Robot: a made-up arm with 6 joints.
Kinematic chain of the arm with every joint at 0, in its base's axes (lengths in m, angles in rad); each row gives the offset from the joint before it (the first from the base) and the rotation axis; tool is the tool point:
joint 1: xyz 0 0 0.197 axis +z
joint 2: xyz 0 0.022 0 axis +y
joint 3: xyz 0 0 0.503 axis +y
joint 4: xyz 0 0 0.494 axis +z
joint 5: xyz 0 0 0 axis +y
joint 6: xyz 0 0 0.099 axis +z
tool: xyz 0 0 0
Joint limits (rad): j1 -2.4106..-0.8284 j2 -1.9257..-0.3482 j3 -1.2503..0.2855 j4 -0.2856..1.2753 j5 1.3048..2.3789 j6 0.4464..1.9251
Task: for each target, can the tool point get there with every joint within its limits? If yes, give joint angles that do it. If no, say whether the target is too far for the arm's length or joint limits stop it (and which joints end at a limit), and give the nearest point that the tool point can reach.
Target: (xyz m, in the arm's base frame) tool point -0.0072 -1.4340 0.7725
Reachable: no: too far | nearest point 0.1549 0.0234 1.1388 | short by 1.511 m
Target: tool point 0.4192 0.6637 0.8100
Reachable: yes | joints -2.1036 -1.0104 0.0069 0.0194 1.6303 1.0476
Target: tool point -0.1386 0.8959 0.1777
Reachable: yes | joints -1.3301 -1.1513 -1.0507 0.6133 1.6057 1.0117
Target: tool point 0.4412 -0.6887 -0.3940
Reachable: no: joint limits stop it (at a limit: joint 1, joint 2, joint 3, joint 4) | nearest point 0.4377 0.2364 -0.4628 | short by 0.928 m
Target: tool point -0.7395 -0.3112 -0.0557
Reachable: no: joint limits stop it (at a limit: joint 1, joint 3, joint 4, joint 5) | nearest point -0.3909 0.4301 -0.3457 | short by 0.869 m
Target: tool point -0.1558 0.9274 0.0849
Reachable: yes | joints -1.3796 -1.3244 -0.9204 0.0125 1.5107 1.2297
